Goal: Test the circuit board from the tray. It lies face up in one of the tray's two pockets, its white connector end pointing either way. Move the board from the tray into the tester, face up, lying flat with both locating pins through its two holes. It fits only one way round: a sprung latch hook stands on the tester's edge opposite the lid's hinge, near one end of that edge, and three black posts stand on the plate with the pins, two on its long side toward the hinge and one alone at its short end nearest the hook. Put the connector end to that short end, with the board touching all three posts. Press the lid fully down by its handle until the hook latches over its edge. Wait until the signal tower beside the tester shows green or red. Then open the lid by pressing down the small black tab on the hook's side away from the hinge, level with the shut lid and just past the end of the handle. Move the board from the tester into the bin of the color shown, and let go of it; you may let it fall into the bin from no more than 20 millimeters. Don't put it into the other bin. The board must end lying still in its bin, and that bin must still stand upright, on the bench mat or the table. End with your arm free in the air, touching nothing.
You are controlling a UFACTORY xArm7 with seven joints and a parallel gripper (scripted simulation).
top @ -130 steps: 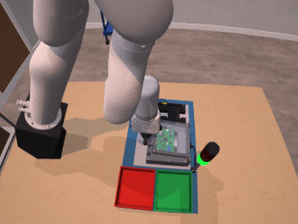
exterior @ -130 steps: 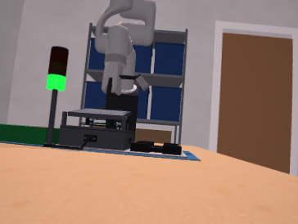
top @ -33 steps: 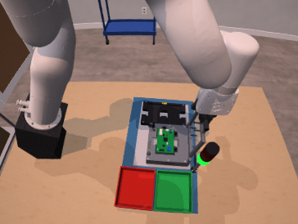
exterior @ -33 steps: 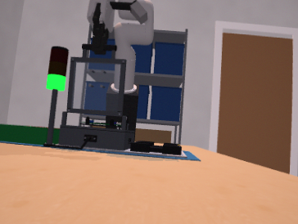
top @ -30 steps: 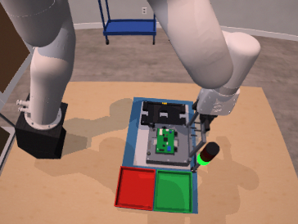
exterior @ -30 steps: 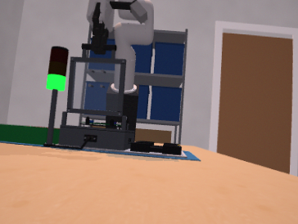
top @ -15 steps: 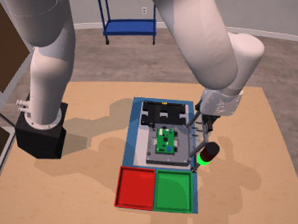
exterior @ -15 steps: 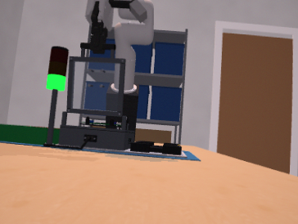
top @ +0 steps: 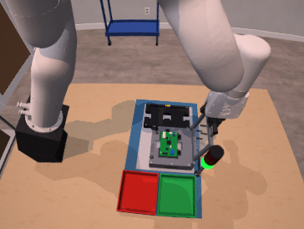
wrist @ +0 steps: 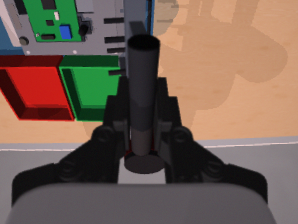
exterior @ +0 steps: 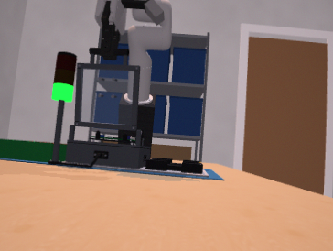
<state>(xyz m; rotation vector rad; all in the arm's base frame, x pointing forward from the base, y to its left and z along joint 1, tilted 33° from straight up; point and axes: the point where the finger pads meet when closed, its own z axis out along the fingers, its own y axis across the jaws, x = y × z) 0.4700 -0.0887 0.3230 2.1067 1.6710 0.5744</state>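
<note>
Right now the green circuit board is 13 cm behind my hand, 3 cm to the left of it and 20 cm below it. Round my hand: tester's clear lid 2 cm behind, 9 cm below; then tester's plate 12 cm behind, 4 cm to the left, 20 cm below; then latch hook 17 cm behind, 10 cm to the left, 19 cm below.
</note>
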